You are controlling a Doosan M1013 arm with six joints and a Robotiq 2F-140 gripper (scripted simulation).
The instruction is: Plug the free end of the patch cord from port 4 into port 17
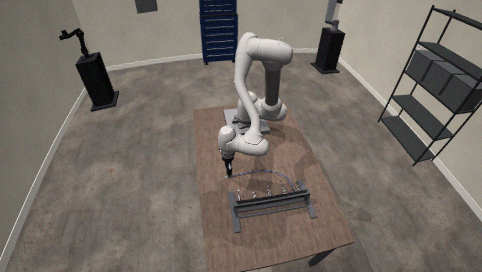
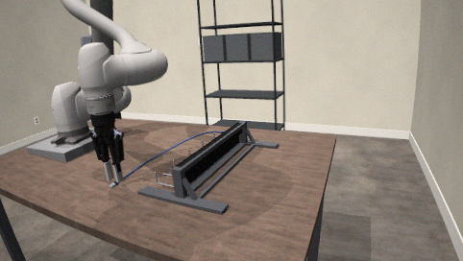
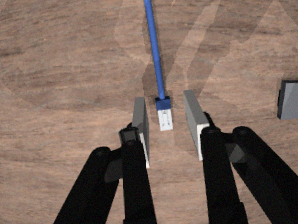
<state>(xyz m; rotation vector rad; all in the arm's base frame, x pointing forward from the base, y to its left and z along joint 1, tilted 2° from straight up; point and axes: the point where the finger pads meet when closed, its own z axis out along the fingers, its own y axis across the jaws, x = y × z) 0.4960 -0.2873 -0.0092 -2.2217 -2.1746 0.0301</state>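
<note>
My hand is 2 cm to the left of the plug and 4 cm above it.
</note>
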